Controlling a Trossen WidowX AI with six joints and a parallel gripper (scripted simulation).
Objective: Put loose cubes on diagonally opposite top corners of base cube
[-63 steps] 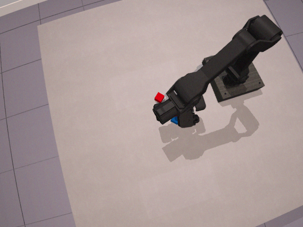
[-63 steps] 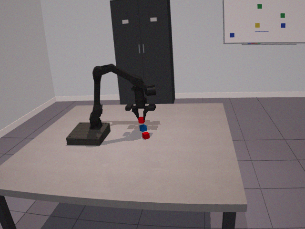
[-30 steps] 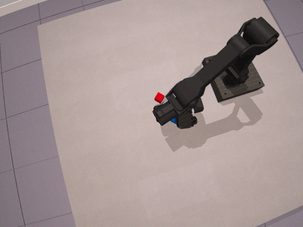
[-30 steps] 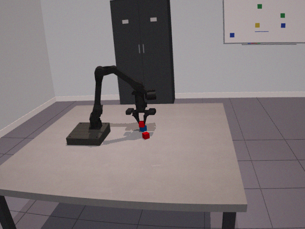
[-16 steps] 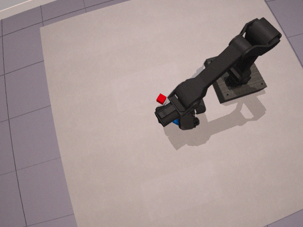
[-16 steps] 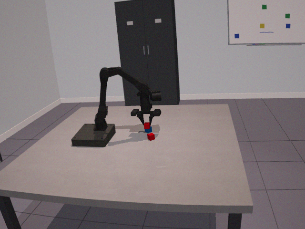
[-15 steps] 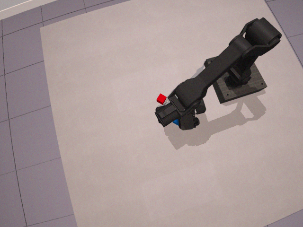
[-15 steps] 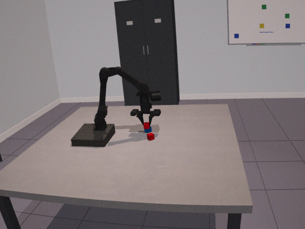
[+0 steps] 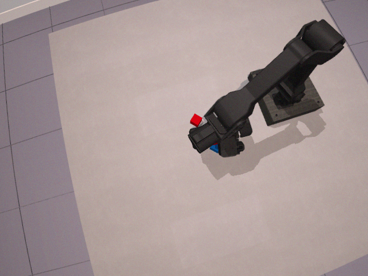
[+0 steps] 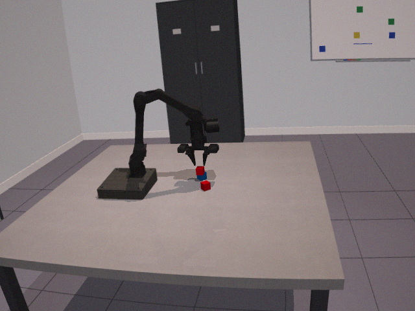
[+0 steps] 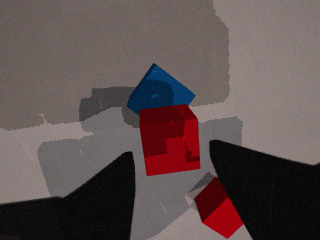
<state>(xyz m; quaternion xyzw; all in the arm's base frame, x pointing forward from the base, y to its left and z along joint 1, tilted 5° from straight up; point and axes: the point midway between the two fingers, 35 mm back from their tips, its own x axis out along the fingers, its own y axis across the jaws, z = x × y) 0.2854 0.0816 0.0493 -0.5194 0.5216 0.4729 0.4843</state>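
My gripper tip is 20 mm to the right of the blue cube and 60 mm above it.
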